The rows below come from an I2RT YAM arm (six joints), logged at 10 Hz.
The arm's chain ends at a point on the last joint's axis. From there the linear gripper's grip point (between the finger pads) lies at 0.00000 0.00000 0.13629 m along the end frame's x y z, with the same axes.
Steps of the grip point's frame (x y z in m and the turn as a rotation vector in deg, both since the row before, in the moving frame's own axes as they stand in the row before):
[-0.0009, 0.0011, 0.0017, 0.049, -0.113, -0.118]
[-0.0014, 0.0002, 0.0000, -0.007, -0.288, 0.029]
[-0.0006, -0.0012, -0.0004, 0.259, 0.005, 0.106]
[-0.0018, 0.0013, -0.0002, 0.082, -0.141, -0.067]
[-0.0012, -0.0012, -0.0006, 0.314, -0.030, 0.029]
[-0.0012, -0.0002, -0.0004, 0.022, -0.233, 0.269]
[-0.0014, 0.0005, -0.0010, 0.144, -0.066, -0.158]
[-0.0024, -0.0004, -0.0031, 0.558, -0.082, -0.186]
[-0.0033, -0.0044, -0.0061, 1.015, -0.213, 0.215]
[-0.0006, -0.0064, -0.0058, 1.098, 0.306, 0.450]
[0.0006, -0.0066, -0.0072, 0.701, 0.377, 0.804]
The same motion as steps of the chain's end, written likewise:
[-0.0006, 0.0012, 0.0017, 0.049, -0.113, -0.118]
[-0.0007, 0.0002, 0.0000, -0.007, -0.288, 0.029]
[-0.0006, -0.0006, -0.0004, 0.259, 0.005, 0.106]
[-0.0015, 0.0015, -0.0002, 0.082, -0.141, -0.067]
[-0.0011, -0.0005, -0.0006, 0.314, -0.030, 0.029]
[-0.0006, -0.0001, -0.0004, 0.022, -0.233, 0.269]
[-0.0012, 0.0008, -0.0010, 0.144, -0.066, -0.158]
[-0.0022, 0.0009, -0.0031, 0.558, -0.082, -0.186]
[-0.0028, -0.0020, -0.0061, 1.015, -0.213, 0.215]
[-0.0013, -0.0038, -0.0058, 1.098, 0.306, 0.450]
[-0.0003, -0.0049, -0.0072, 0.701, 0.377, 0.804]

